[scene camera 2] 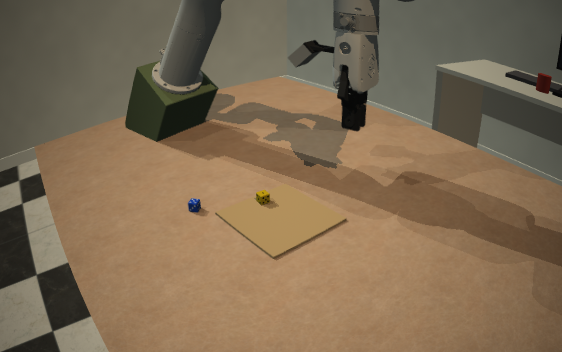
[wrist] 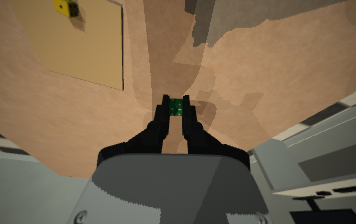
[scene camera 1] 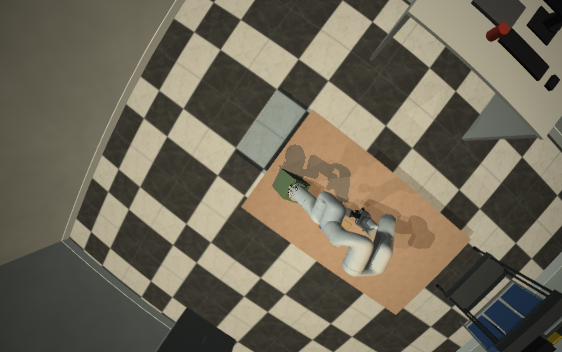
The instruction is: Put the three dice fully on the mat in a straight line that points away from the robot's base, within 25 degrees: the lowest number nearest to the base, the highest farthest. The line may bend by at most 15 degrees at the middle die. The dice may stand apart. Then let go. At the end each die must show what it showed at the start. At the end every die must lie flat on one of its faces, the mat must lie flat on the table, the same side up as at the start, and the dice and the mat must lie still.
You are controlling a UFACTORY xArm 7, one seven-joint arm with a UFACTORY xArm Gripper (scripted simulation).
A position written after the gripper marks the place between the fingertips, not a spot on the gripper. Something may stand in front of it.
Observation:
In view: the gripper [scene camera 2: 353, 127].
The gripper also shows in the wrist view [wrist: 176, 103].

